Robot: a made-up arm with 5 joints.
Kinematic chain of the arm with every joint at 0, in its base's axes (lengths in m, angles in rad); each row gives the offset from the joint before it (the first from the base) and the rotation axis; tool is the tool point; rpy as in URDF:
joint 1: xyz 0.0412 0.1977 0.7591 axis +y
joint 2: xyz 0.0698 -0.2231 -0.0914 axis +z
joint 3: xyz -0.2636 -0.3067 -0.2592 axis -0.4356 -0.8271 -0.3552
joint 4: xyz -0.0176 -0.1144 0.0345 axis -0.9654 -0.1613 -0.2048
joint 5: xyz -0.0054 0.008 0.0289 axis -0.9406 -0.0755 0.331
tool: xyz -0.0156 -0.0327 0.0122 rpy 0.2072 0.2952 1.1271
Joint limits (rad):
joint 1: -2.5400..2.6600
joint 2: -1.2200..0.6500
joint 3: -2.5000..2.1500
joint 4: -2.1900..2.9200
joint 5: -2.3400..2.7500
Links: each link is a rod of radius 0.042 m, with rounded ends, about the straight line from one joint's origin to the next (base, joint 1, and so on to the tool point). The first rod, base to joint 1, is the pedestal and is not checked.
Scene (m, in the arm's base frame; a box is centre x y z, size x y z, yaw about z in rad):
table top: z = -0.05
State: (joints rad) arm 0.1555 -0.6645 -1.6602 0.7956 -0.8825
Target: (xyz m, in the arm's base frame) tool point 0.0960 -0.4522 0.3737
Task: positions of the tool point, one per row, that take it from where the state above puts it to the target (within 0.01 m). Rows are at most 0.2 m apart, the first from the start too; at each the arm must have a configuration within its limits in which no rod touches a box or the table.
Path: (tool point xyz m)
1: -0.2393 -0.3171 0.3494
2: -0.0718 -0.3943 0.3312
3: 0.0960 -0.4522 0.3737

